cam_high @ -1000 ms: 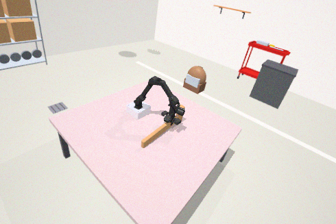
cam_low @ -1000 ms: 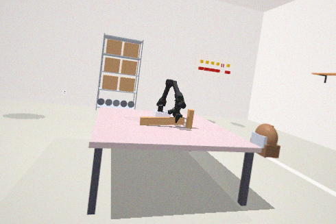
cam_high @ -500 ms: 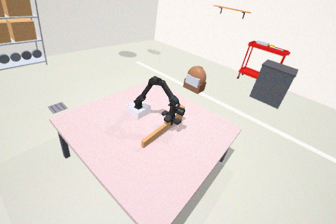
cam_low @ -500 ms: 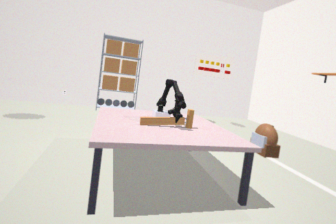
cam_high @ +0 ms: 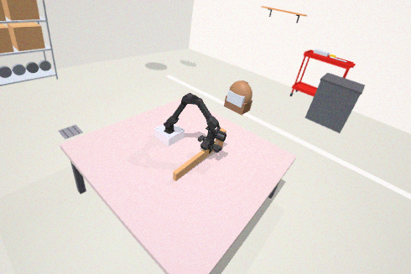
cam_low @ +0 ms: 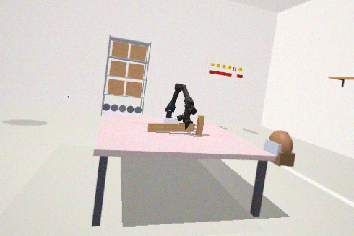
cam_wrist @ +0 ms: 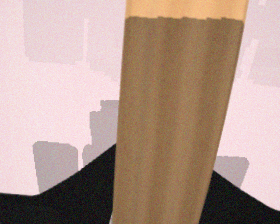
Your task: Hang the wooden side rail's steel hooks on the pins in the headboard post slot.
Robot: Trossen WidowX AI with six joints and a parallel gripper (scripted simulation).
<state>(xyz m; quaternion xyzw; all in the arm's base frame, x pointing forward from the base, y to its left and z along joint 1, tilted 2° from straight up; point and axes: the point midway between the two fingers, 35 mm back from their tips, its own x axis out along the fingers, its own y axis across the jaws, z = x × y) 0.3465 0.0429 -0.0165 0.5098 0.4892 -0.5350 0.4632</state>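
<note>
My gripper tip is 140 mm to the right of the wooden headboard post, 40 mm below it and 10 mm short of it.
</note>
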